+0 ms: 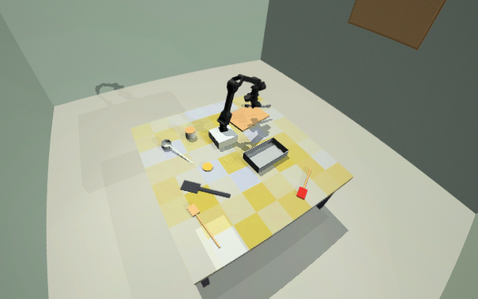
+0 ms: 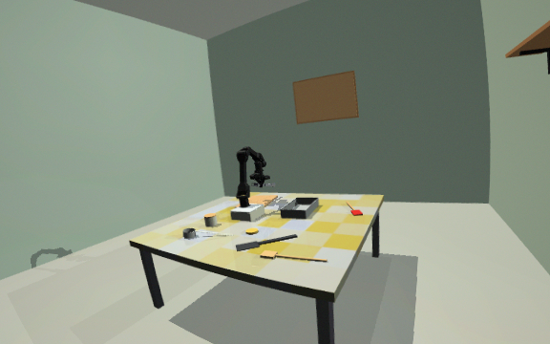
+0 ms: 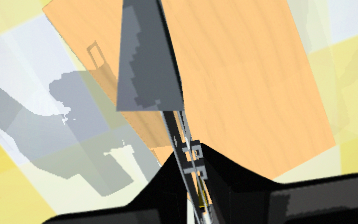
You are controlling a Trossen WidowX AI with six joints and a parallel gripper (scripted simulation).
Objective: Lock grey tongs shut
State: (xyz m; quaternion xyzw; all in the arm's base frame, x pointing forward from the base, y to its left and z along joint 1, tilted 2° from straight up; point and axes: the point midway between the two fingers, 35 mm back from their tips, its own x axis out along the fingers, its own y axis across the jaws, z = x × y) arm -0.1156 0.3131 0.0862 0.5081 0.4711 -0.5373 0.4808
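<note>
Now: gripper tip 50 mm past the wooden board, 10 mm to the left of it and 120 mm above it. Round my gripper tip: red spatula (770 mm ahead, 40 mm to the left, 120 mm below); then yellow disc (390 mm ahead, 530 mm to the right, 120 mm below); then roasting tin (440 mm ahead, 90 mm to the right, 100 mm below).
</note>
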